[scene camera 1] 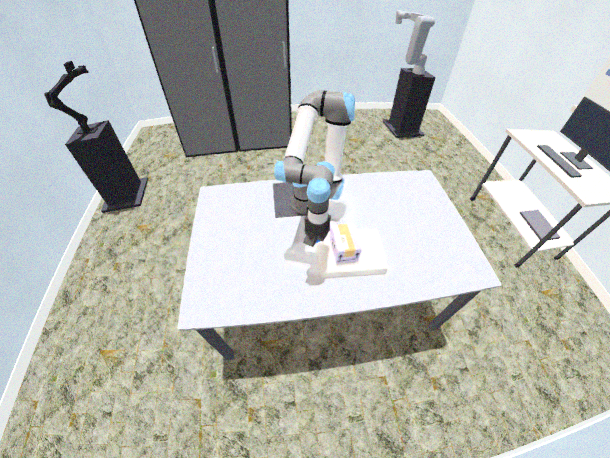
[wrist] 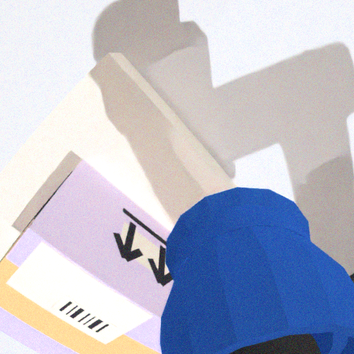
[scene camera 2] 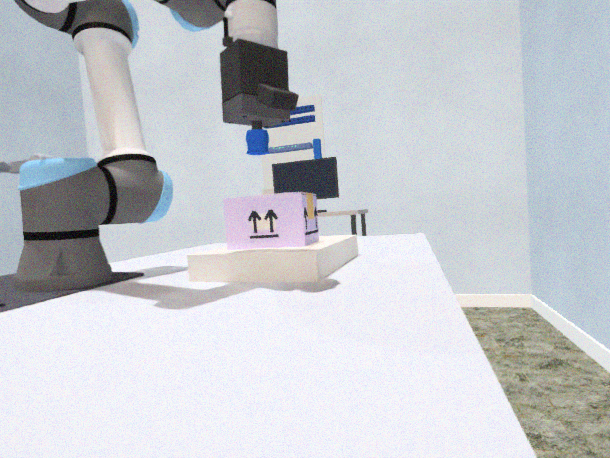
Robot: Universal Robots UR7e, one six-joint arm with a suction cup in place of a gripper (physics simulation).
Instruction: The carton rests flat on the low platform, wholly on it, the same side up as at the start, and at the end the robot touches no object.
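Pixels of known places: hand at its tool point: (scene camera 2: 258, 153); arm's base at its link origin: (scene camera 1: 304, 203) (scene camera 2: 66, 282).
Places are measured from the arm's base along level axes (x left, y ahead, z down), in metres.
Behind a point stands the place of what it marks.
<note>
The lilac carton (scene camera 1: 344, 244) {x 0.093, y 0.418, z -0.136 m} (scene camera 2: 265, 222) {x 0.059, y 0.380, z -0.086 m} (wrist: 105, 240) with a tan tape band and a white barcode label rests flat on the cream low platform (scene camera 1: 372, 255) {x 0.241, y 0.446, z -0.039 m} (scene camera 2: 255, 266) {x -0.011, y 0.379, z -0.016 m} (wrist: 65, 135). Its arrows point up in the scene camera 2 view, and no part of it is seen to overhang the platform. My gripper, a blue suction cup (scene camera 1: 319, 243) {x -0.033, y 0.406, z -0.194 m} (scene camera 2: 257, 142) (wrist: 240, 260), is open, with nothing on it. It hangs above the carton's height, apart from it, and to its left in the scene camera 1 view. The cup hides one corner of the carton in the wrist view.
The platform stands on the white table (scene camera 1: 240, 280) {x -0.398, y 0.420, z 0.010 m} (scene camera 2: 225, 370) {x -0.335, y 0.469, z 0.009 m}, in front of the arm's base. The arm's shadow falls across the table and the platform's edge. A side desk (scene camera 1: 590, 187) with a monitor (scene camera 1: 590, 127) (scene camera 2: 306, 177), a dark cabinet (scene camera 1: 195, 75) and two pedestals stand away from the table.
</note>
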